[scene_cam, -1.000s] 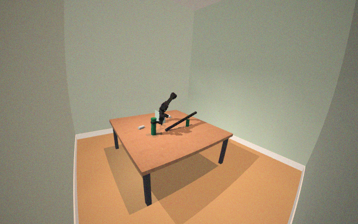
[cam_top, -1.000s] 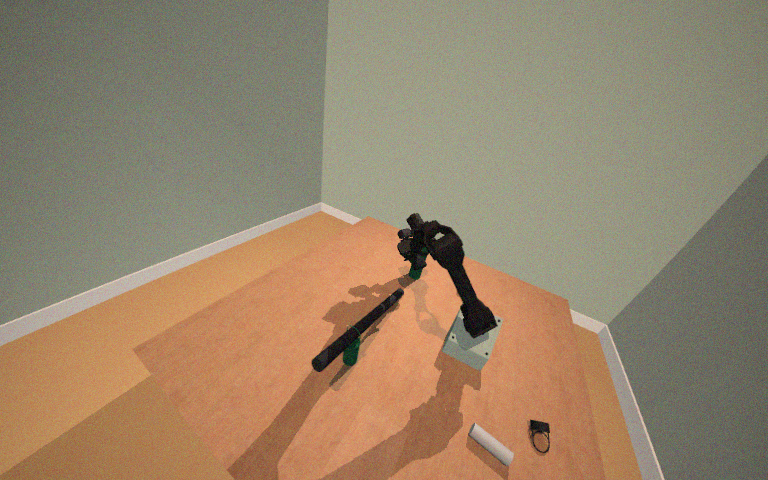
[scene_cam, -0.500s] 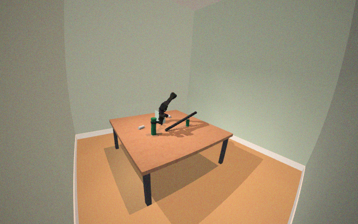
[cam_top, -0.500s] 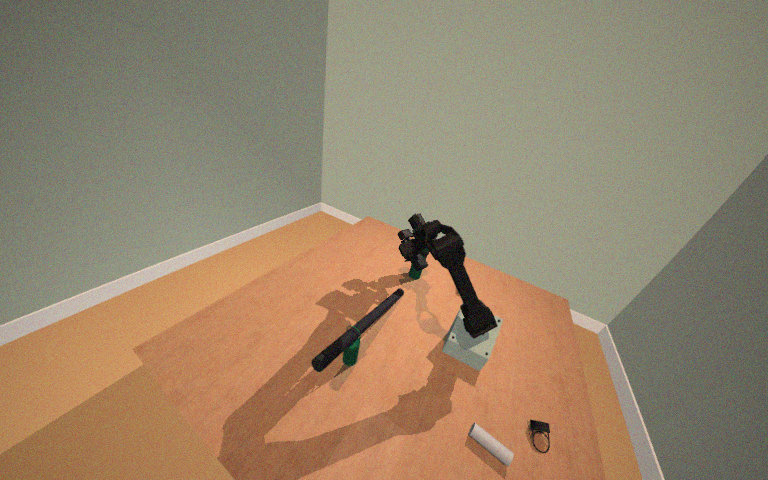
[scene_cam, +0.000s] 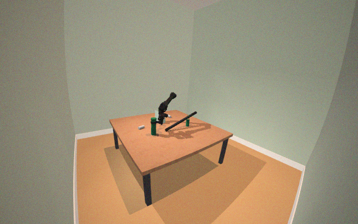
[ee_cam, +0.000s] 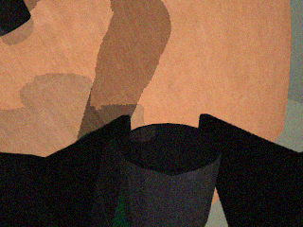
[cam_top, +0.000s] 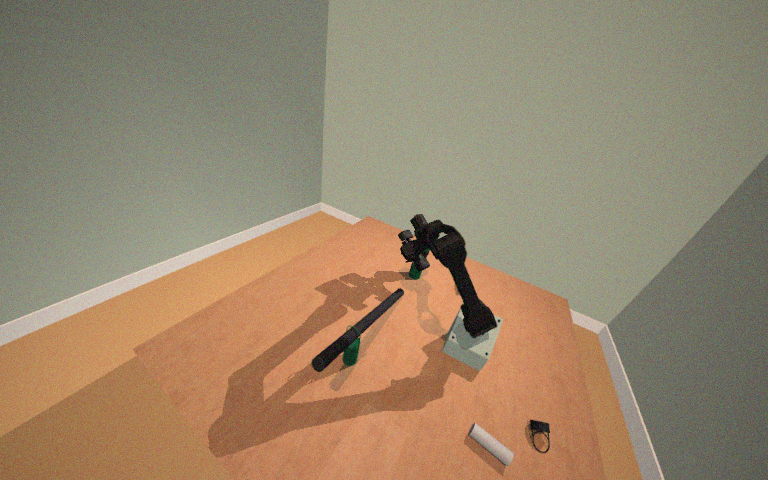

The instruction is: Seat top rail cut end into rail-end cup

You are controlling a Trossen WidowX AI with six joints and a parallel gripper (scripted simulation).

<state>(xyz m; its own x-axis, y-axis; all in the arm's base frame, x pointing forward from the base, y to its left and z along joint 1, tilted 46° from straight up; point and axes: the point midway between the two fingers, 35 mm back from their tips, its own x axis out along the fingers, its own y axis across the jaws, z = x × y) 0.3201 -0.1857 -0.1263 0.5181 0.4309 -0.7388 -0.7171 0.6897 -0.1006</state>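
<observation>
The dark rail-end cup is 30 mm behind my gripper tip, 20 mm to the right of it and 30 mm above it. Also, from my gripper tip: small green post 10 mm ahead, 460 mm to the left, 20 mm below.
</observation>
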